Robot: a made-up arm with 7 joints. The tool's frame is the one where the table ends. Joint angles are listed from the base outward.
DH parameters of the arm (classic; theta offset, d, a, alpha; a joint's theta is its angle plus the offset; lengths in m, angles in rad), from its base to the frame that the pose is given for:
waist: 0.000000 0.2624 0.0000 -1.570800
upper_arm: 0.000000 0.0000 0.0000 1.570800
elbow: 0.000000 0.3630 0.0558 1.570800
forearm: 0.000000 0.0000 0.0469 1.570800
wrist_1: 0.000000 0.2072 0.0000 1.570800
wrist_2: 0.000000 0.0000 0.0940 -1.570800
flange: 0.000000 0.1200 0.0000 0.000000
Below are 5 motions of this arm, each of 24 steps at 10 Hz.
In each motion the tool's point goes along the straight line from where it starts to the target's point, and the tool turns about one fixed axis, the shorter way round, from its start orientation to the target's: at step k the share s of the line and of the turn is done. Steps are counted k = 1, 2, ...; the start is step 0. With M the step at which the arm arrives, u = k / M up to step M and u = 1 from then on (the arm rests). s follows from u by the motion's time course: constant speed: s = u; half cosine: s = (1 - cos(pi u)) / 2; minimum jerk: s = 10 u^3 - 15 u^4 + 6 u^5.
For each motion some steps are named. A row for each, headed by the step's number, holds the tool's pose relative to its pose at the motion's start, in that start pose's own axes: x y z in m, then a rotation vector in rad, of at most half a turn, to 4 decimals.
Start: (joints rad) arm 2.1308 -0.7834 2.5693 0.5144 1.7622 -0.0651 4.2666
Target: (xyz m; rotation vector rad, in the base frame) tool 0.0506 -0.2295 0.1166 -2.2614 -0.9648 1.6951
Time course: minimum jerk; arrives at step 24
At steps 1, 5, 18, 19, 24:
1: 0.0000 -0.0001 0.0000 -0.0004 -0.0005 -0.0012
5: 0.0028 -0.0111 0.0025 -0.0411 -0.0448 -0.1126
18: 0.0392 -0.1536 0.0349 -0.5709 -0.6225 -1.5648
19: 0.0409 -0.1603 0.0365 -0.5957 -0.6495 -1.6328
24: 0.0437 -0.1713 0.0390 -0.6368 -0.6943 -1.7454

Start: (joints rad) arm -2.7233 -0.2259 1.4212 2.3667 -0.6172 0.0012 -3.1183
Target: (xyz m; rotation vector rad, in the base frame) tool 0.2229 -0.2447 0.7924 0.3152 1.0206 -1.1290
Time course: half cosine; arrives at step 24
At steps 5, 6, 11, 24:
5: 0.0171 0.0085 -0.0021 -0.0245 0.0132 0.0711
6: 0.0243 0.0121 -0.0030 -0.0347 0.0188 0.1008
11: 0.0721 0.0359 -0.0090 -0.1030 0.0557 0.2991
24: 0.1658 0.0825 -0.0207 -0.2370 0.1281 0.6881

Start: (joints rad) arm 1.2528 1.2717 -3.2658 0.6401 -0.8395 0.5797 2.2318
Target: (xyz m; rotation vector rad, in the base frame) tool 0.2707 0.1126 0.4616 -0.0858 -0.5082 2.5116
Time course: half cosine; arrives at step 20
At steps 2, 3, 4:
2: -0.0037 0.0039 -0.0062 0.0319 -0.0047 0.0016
3: -0.0082 0.0088 -0.0139 0.0710 -0.0104 0.0036
4: -0.0143 0.0154 -0.0243 0.1243 -0.0183 0.0064

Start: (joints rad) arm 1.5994 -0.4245 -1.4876 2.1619 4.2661 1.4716 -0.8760
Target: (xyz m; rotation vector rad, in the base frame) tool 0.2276 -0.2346 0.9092 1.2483 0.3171 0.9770
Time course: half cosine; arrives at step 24
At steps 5, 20, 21, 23, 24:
5: -0.0092 0.0098 -0.0081 -0.0334 0.0908 0.0751
20: -0.0829 0.0889 -0.0731 -0.3019 0.8200 0.6778
21: -0.0855 0.0917 -0.0754 -0.3112 0.8455 0.6988
23: -0.0885 0.0949 -0.0780 -0.3222 0.8752 0.7234
24: -0.0889 0.0953 -0.0783 -0.3236 0.8789 0.7265

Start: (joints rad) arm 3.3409 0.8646 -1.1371 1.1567 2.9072 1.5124 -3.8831
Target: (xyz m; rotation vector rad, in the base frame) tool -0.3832 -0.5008 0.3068 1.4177 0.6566 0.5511
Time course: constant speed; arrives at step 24
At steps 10, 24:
10: 0.3096 0.0313 -0.0821 -0.0595 1.0209 0.1571
24: 0.7431 0.0751 -0.1969 -0.1429 2.4501 0.3771

